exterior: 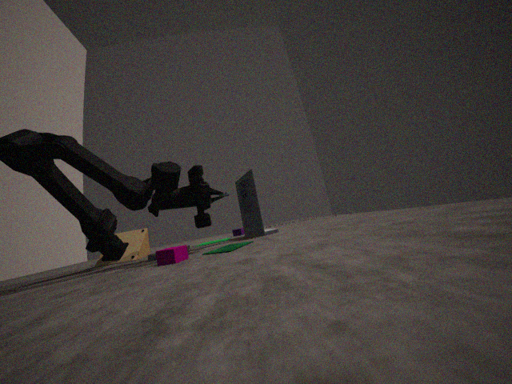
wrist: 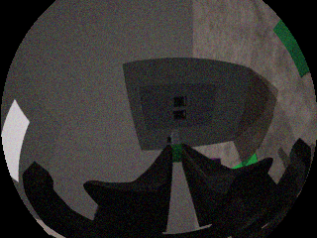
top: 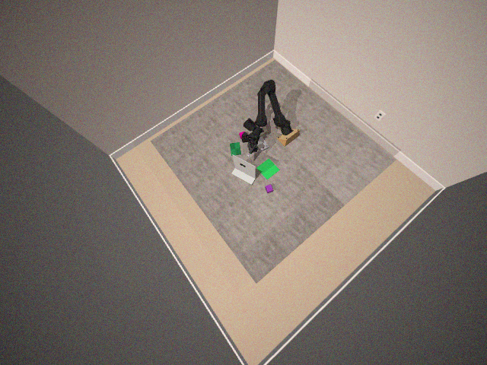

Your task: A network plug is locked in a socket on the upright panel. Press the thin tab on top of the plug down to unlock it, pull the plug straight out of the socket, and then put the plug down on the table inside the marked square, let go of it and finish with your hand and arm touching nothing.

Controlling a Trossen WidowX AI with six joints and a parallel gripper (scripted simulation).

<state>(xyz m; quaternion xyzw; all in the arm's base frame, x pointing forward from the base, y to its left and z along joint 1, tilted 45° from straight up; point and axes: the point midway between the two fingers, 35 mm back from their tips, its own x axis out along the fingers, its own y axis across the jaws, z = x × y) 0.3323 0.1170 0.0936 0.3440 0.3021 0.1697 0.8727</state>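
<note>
Now: gripper tip 150 mm above the bright green marked square, 110 mm to the right of it and 80 mm past it. Round my gripper tip: green network plug: right at my gripper tip; then upright grey panel: 80 mm ahead, 60 mm below, 40 mm to the left.
</note>
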